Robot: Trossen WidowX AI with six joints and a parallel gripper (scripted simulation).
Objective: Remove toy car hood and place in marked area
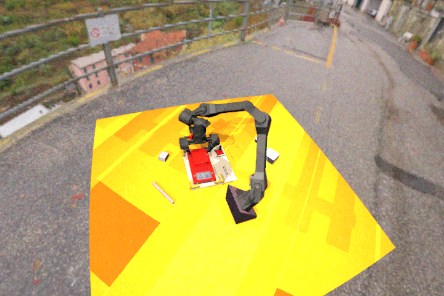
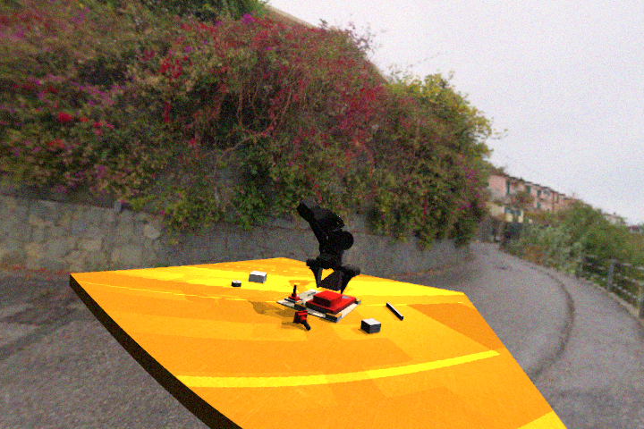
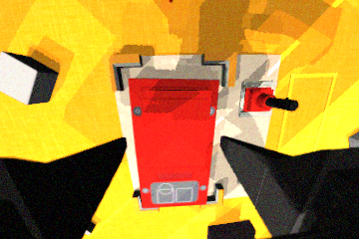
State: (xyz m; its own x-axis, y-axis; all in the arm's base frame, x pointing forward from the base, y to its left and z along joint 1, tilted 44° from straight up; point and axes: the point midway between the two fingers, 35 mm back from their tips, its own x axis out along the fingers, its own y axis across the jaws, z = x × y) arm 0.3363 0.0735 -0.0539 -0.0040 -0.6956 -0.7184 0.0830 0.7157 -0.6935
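My gripper tip is now 20 mm above the red hood. Round my gripper tip: white base plate 30 mm behind, 20 mm to the right, 50 mm below; then black wheel 60 mm ahead, 380 mm to the right, 60 mm below; then grey rod 140 mm behind, 210 mm to the left, 60 mm below.
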